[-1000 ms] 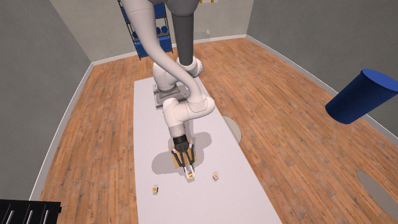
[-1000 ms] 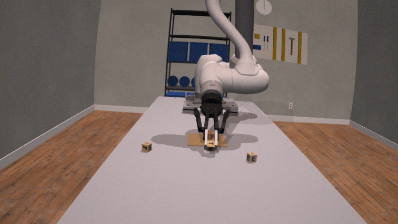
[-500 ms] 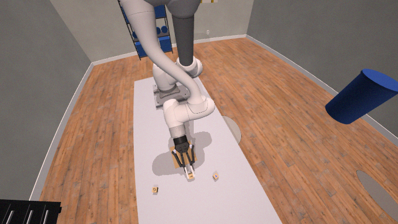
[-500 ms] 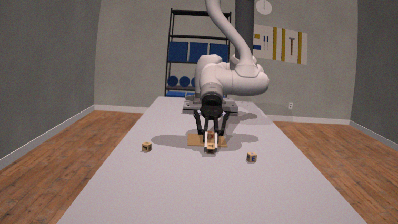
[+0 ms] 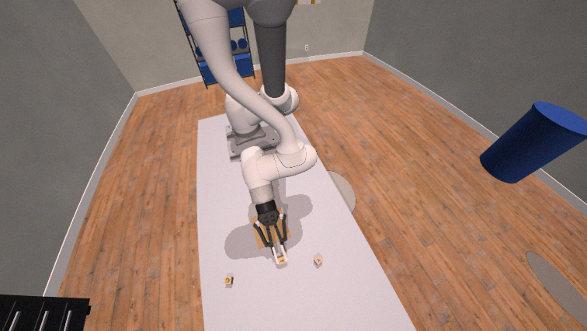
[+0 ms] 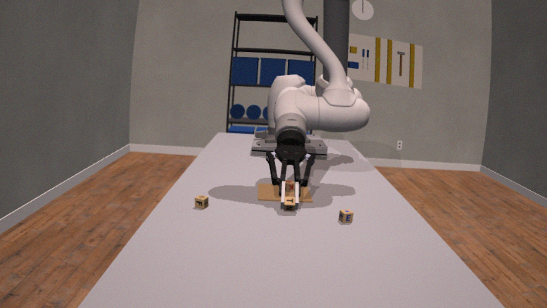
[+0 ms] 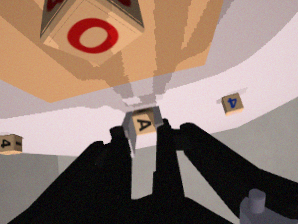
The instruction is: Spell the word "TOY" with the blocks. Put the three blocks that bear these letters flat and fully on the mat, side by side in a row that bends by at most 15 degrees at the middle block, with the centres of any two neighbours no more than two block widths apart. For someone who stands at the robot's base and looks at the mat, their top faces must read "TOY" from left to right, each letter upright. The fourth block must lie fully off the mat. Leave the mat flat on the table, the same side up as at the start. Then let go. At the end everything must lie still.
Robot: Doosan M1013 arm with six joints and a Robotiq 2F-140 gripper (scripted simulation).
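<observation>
Right now the T block is 20 mm ahead of my hand and 10 mm below it. Also, from my hand: tan mat (120 mm behind, 30 mm below).
</observation>
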